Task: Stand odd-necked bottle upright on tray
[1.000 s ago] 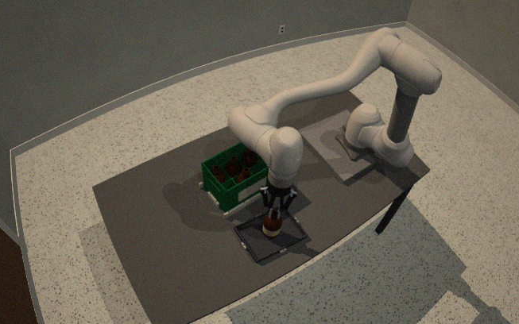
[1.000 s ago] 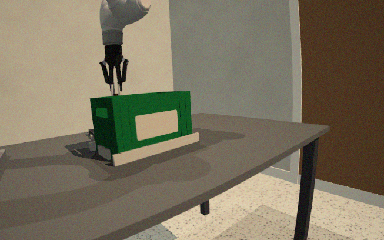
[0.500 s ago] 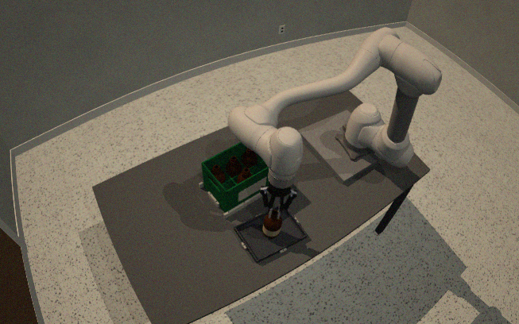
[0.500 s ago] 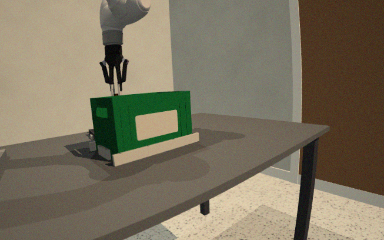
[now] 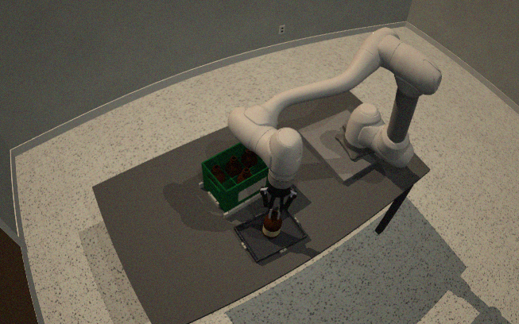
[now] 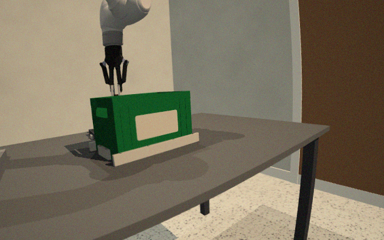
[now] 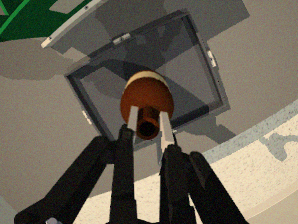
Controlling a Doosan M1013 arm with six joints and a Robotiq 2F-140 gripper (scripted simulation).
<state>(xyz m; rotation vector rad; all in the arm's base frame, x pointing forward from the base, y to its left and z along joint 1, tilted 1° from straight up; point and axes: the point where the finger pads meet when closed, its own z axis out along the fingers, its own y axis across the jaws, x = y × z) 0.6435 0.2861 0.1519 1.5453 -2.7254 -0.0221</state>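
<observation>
Right now the bottle is 90 mm below my hand. The rest, counted from my hand: crate (30 mm ahead, 280 mm to the right, 100 mm below); black tray (170 mm below).
</observation>
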